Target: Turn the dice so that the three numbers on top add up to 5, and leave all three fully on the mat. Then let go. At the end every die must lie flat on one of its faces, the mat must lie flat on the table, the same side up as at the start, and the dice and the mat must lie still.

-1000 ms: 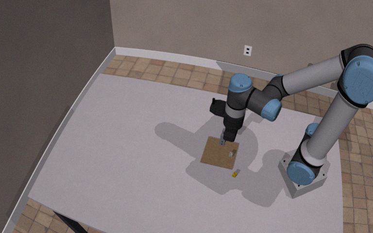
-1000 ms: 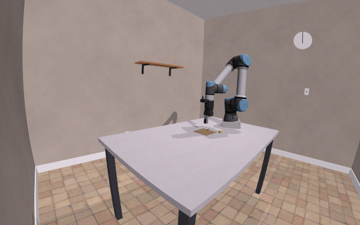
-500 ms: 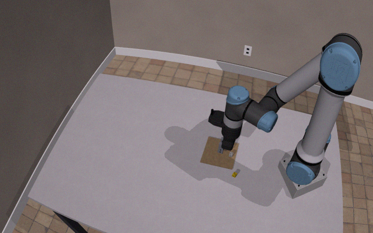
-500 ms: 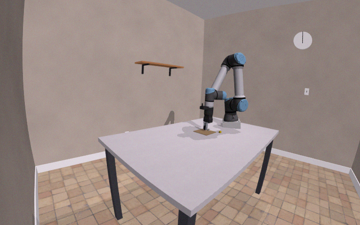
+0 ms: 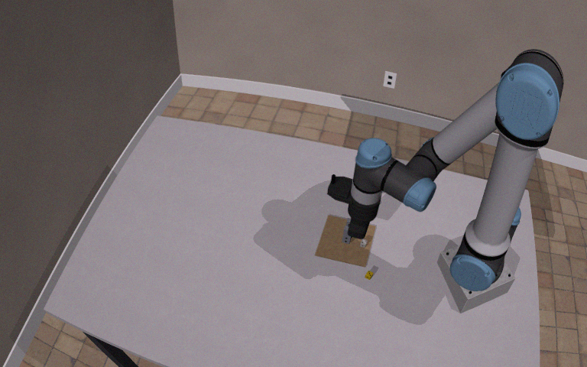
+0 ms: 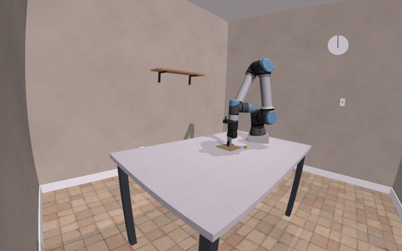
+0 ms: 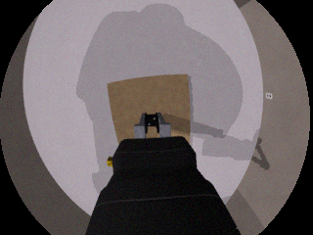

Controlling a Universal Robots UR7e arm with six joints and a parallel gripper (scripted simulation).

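Right now the black die is 1 cm below my hand. From my hand the other things lie so: mat 3 cm below; white die 5 cm behind, 2 cm below; yellow die 9 cm behind, 9 cm to the left, 2 cm below.
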